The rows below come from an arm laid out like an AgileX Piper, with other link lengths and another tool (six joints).
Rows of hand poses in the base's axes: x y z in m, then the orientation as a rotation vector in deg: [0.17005, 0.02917, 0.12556, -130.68, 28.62, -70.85]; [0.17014, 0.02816, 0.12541, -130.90, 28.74, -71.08]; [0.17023, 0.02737, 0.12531, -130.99, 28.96, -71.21]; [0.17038, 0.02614, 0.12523, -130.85, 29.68, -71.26]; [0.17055, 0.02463, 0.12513, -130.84, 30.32, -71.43]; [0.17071, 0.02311, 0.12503, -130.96, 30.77, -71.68]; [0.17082, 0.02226, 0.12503, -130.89, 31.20, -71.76]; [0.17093, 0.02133, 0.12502, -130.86, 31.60, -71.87]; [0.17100, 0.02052, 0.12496, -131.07, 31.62, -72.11]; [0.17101, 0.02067, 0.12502, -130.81, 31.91, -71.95]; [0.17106, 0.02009, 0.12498, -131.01, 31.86, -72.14]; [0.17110, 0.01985, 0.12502, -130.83, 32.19, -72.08]
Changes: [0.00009, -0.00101, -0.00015, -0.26, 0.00, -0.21]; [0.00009, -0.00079, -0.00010, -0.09, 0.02, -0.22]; [0.00015, -0.00123, -0.00008, 0.23, 0.06, -0.48]; [0.00017, -0.00151, -0.00010, 0.05, 0.04, -0.50]; [0.00016, -0.00152, -0.00010, -0.13, 0.02, -0.42]; [0.00011, -0.00085, 0.00000, 0.10, 0.01, -0.31]; [0.00011, -0.00093, -0.00001, 0.05, 0.01, -0.31]; [0.00007, -0.00081, -0.00006, -0.28, -0.02, -0.14]; [0.00001, 0.00015, 0.00006, 0.33, 0.02, -0.09]; [0.00005, -0.00058, -0.00004, -0.26, -0.01, -0.07]; [0.00004, -0.00024, 0.00004, 0.23, 0.01, -0.17]
